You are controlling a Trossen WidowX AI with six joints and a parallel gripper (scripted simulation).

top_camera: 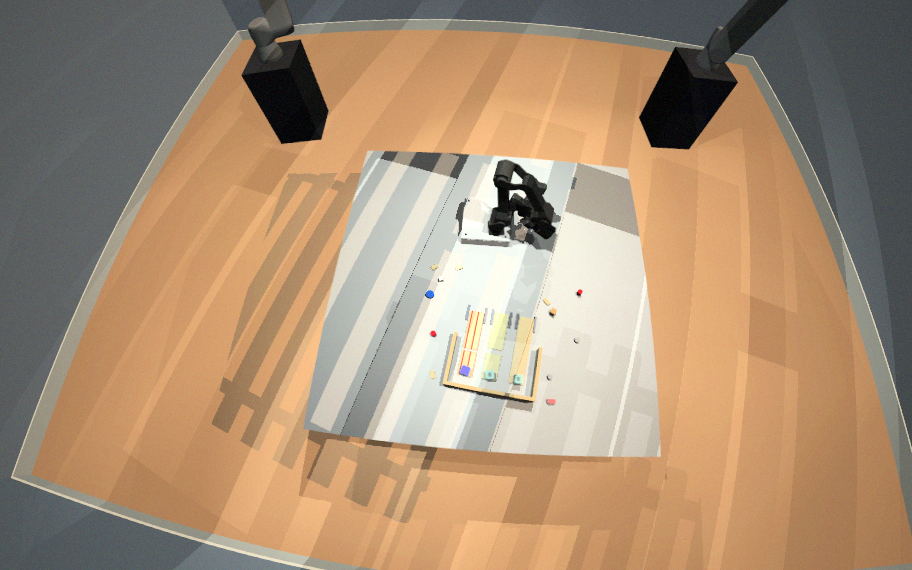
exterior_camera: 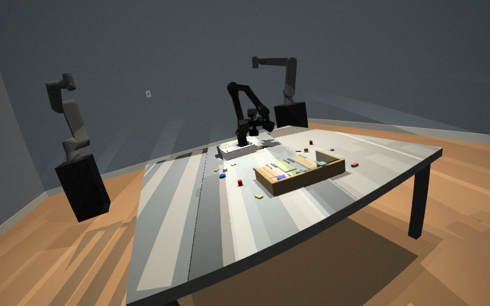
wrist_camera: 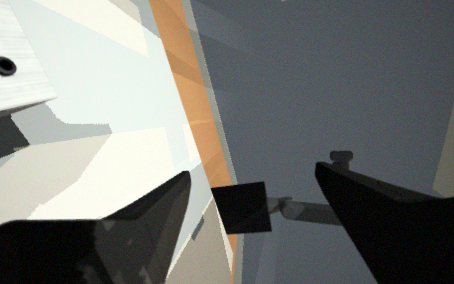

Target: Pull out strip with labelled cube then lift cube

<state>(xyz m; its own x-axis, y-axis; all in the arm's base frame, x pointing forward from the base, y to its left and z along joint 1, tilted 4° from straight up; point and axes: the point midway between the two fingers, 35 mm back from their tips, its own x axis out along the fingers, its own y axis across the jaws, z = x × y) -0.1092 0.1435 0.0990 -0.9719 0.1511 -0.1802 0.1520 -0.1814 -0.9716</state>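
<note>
The tan block lies 49 cm ahead of my gripper tip, 5 cm to the left of it and 15 cm below it. Also, from my gripper tip: blue disc (40 cm ahead, 42 cm to the right, 15 cm below); tan strip (63 cm ahead, 8 cm to the right, 16 cm below).
</note>
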